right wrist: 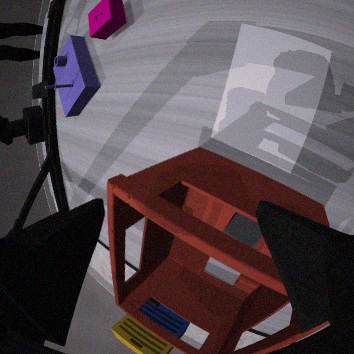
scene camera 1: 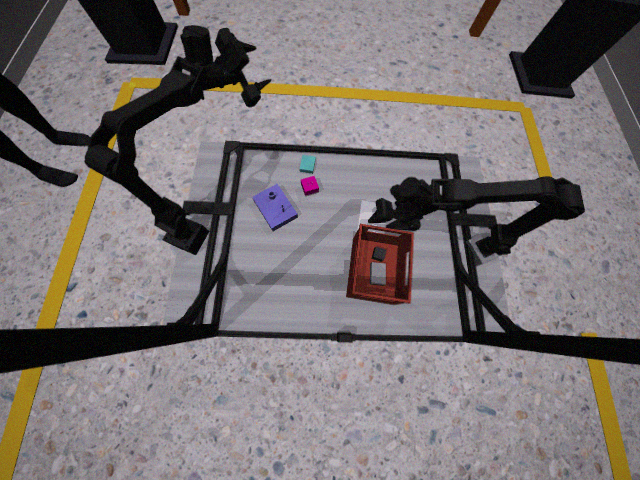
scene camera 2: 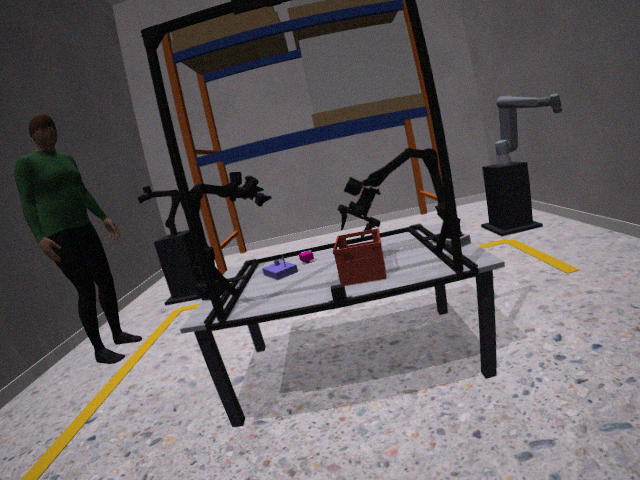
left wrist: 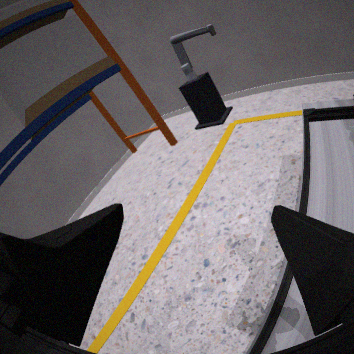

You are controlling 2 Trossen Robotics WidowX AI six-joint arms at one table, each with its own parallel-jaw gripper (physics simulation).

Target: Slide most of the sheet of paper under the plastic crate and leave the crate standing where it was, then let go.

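Note:
The red plastic crate (scene camera 1: 353, 266) (scene camera 2: 361, 264) (right wrist: 200, 165) stands upright on the table. The white sheet of paper (scene camera 1: 366, 210) (right wrist: 255, 40) lies flat at the crate's far side; in the right wrist view most of it shows outside the crate, with a dark strip between its near edge and the crate wall. I cannot tell if any of it runs under. My right gripper (scene camera 1: 381, 222) (scene camera 2: 354, 230) (right wrist: 183, 208) is open and empty, above the table by the crate's far rim and the paper. My left gripper (scene camera 1: 262, 64) (scene camera 2: 264, 193) (left wrist: 200, 213) is open and empty, raised beyond the table's far left corner.
A purple block with small knobs (scene camera 1: 273, 210) (scene camera 2: 279, 269) (right wrist: 75, 80), a magenta block (scene camera 1: 309, 184) (scene camera 2: 306, 256) (right wrist: 107, 19) and a teal block (scene camera 1: 307, 163) lie left of the paper. A dark block (scene camera 1: 378, 253) and a light grey block (scene camera 1: 378, 272) lie inside the crate. A black frame borders the table.

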